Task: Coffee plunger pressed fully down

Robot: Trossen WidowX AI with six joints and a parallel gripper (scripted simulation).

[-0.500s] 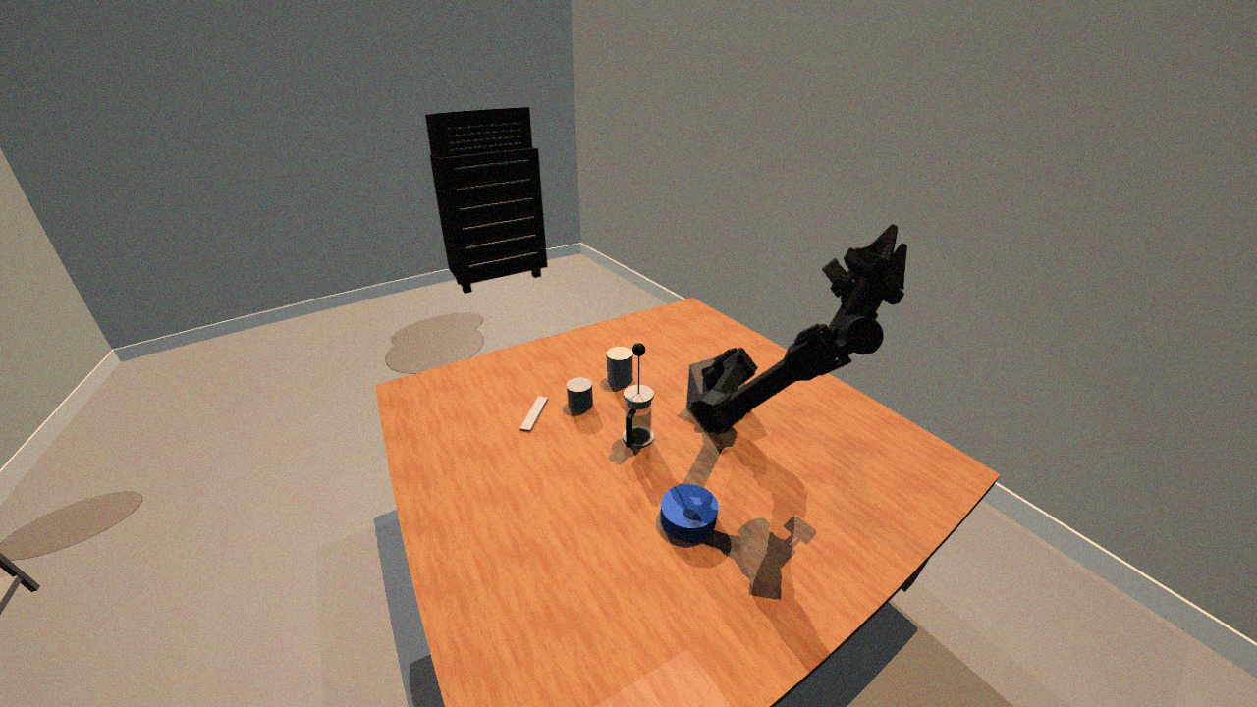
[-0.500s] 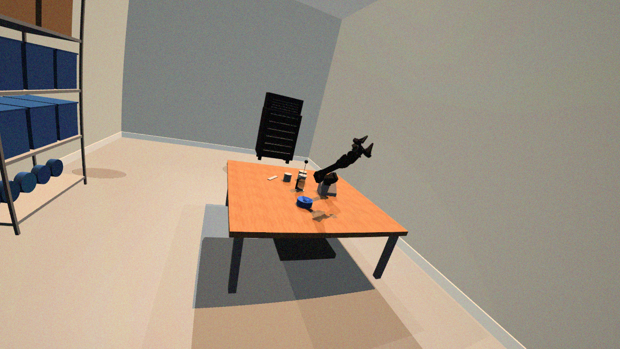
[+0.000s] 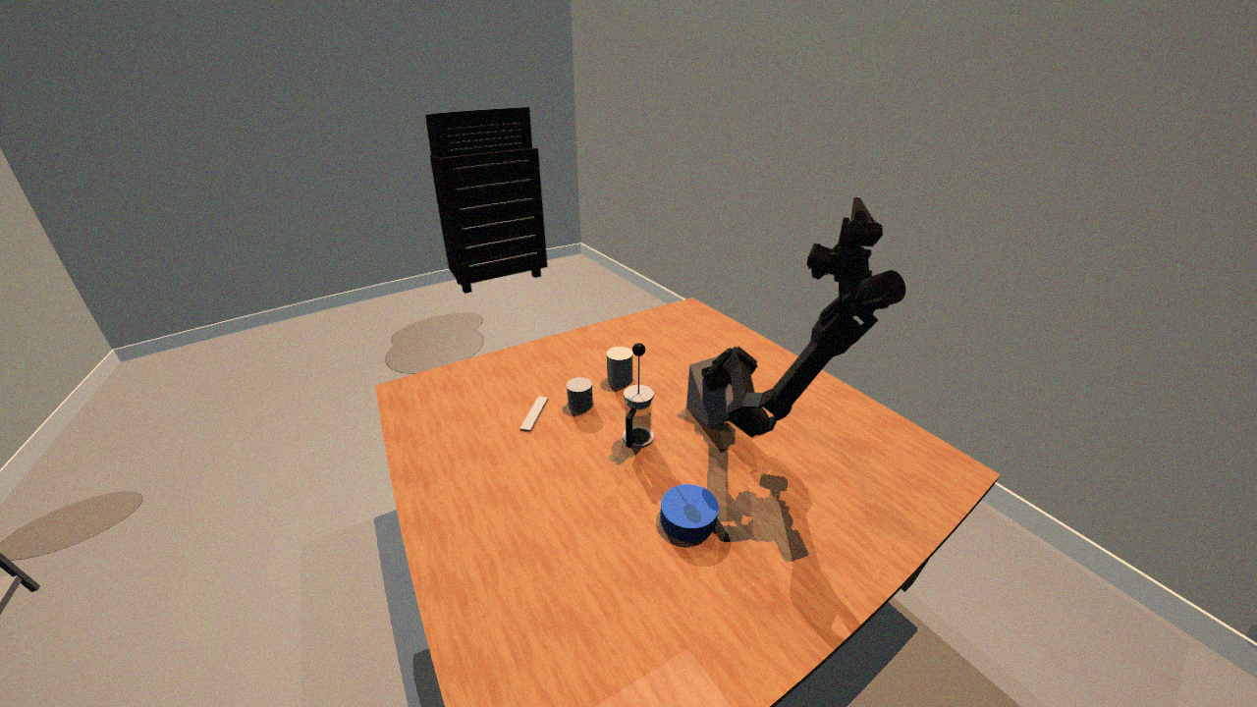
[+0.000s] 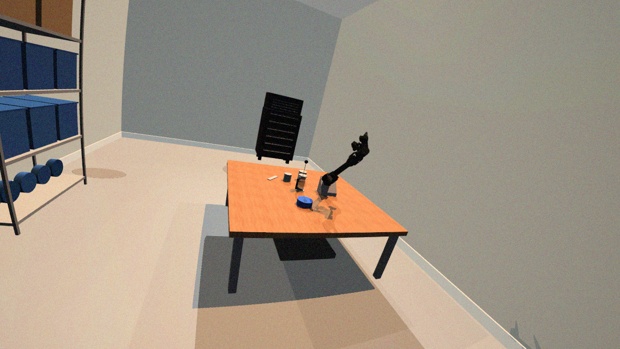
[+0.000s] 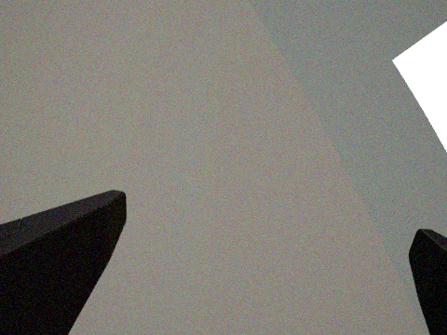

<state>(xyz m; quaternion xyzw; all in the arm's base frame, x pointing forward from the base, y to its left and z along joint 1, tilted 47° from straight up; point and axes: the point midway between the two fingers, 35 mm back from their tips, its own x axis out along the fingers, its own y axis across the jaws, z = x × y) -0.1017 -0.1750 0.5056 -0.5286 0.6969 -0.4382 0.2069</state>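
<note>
My gripper tip is 47 cm above the coffee press, 37 cm short of it and 21 cm to the left of it.
</note>
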